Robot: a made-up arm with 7 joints. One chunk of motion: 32 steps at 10 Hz.
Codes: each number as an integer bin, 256 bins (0 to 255) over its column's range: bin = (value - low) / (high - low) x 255, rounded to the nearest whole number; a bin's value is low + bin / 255 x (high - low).
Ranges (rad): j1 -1.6..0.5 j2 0..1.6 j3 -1.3..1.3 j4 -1.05..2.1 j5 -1.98..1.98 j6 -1.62..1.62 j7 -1.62..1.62
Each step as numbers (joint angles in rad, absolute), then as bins.
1 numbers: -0.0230 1.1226 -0.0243 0.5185 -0.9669 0.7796 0.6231
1 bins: 191 179 125 127 65 189 177
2 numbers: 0.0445 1.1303 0.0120 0.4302 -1.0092 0.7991 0.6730
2 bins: 200 180 129 120 63 190 180
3 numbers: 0.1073 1.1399 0.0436 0.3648 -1.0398 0.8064 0.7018
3 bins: 207 182 132 115 61 191 183
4 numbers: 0.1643 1.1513 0.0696 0.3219 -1.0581 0.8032 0.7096
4 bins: 214 183 134 111 59 191 183
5 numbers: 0.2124 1.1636 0.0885 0.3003 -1.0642 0.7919 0.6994
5 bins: 220 185 136 109 59 190 183
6 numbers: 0.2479 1.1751 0.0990 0.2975 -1.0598 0.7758 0.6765
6 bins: 224 187 137 109 59 189 181
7 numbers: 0.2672 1.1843 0.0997 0.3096 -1.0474 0.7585 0.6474
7 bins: 227 189 137 110 60 187 178
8 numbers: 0.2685 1.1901 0.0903 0.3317 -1.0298 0.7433 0.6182
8 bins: 227 190 136 112 61 186 176
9 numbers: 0.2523 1.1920 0.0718 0.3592 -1.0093 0.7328 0.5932
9 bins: 225 190 135 114 63 185 174
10 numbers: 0.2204 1.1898 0.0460 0.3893 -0.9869 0.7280 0.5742
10 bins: 221 190 132 117 64 185 173
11 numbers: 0.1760 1.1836 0.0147 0.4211 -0.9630 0.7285 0.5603
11 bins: 216 189 129 119 65 185 172
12 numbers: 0.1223 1.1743 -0.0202 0.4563 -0.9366 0.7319 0.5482
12 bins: 209 187 126 122 67 185 171
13 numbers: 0.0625 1.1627 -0.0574 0.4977 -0.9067 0.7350 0.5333
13 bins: 202 185 122 125 69 185 169
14 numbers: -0.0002 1.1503 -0.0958 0.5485 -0.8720 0.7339 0.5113
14 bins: 194 183 118 129 71 185 168
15 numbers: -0.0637 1.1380 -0.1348 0.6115 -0.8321 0.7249 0.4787
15 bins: 187 181 114 135 74 185 165
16 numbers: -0.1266 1.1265 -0.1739 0.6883 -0.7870 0.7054 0.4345
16 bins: 179 180 110 141 77 183 162
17 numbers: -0.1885 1.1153 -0.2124 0.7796 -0.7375 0.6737 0.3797
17 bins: 171 178 107 148 80 181 157
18 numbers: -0.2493 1.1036 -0.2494 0.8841 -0.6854 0.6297 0.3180
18 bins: 164 176 103 157 83 177 153
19 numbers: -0.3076 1.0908 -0.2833 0.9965 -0.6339 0.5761 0.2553
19 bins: 157 174 100 166 87 173 148
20 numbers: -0.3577 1.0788 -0.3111 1.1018 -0.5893 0.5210 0.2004
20 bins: 151 172 97 174 90 169 143
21 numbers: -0.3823 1.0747 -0.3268 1.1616 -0.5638 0.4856 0.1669
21 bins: 148 171 95 179 91 166 141
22 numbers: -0.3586 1.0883 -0.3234 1.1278 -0.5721 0.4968 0.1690
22 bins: 151 173 96 176 91 167 141
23 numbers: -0.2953 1.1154 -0.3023 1.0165 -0.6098 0.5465 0.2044
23 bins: 158 178 98 167 88 171 144
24 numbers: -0.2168 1.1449 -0.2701 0.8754 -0.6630 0.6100 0.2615
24 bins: 168 182 101 156 85 176 148
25 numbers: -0.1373 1.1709 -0.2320 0.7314 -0.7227 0.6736 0.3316
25 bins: 178 187 105 144 81 181 154
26 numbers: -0.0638 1.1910 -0.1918 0.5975 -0.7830 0.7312 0.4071
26 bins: 187 190 109 133 77 185 160
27 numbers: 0.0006 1.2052 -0.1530 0.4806 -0.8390 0.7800 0.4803
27 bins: 194 192 112 124 73 189 165
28 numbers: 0.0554 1.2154 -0.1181 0.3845 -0.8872 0.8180 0.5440
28 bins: 201 194 116 116 70 192 170
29 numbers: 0.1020 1.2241 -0.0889 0.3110 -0.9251 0.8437 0.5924
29 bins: 207 195 119 110 68 194 174
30 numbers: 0.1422 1.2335 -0.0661 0.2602 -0.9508 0.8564 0.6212
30 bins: 212 197 121 106 66 195 176
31 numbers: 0.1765 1.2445 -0.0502 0.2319 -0.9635 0.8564 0.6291
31 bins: 216 198 123 104 65 195 177
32 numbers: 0.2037 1.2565 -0.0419 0.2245 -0.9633 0.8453 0.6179
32 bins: 219 200 123 103 65 194 176
